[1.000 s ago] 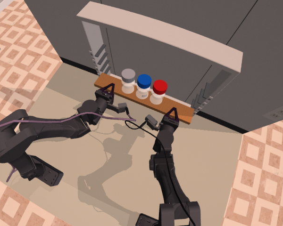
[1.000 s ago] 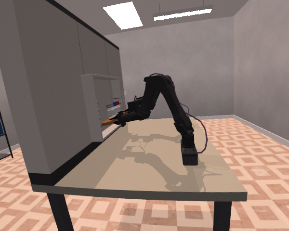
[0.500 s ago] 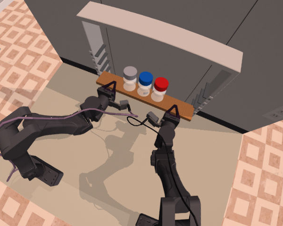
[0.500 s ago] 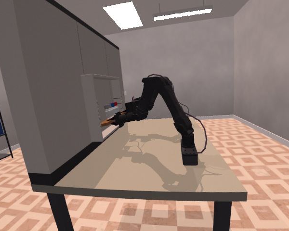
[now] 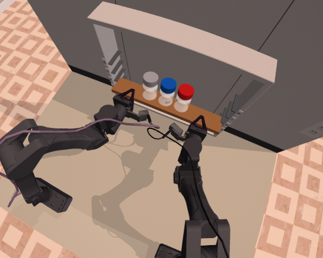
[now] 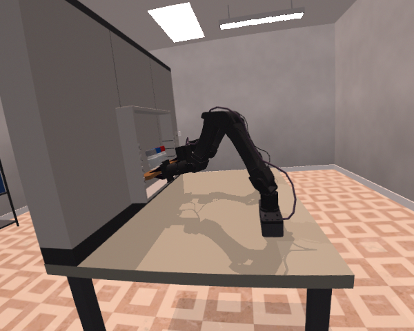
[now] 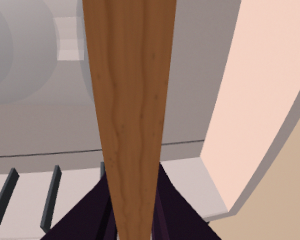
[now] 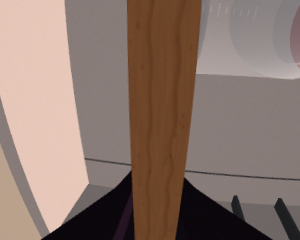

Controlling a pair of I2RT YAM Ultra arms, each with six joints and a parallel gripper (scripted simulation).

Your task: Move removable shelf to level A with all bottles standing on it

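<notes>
The red-capped bottle lies 9 cm to the left of my right hand, 5 cm above it and 2 cm ahead of it. Also, from my right hand: blue-capped bottle (16 cm to the left, 5 cm above, 1 cm ahead); shelf (15 cm to the left); white wall rack (15 cm to the left, 10 cm above, 3 cm ahead).
Now: left hand 2 cm short of the grey-capped bottle, 7 cm to the left of it and 5 cm below it. The rest, counted from my left hand: blue-capped bottle (2 cm ahead, 14 cm to the right, 5 cm above); then shelf (1 cm ahead, 15 cm to the right); then white wall rack (4 cm ahead, 15 cm to the right, 10 cm above).
</notes>
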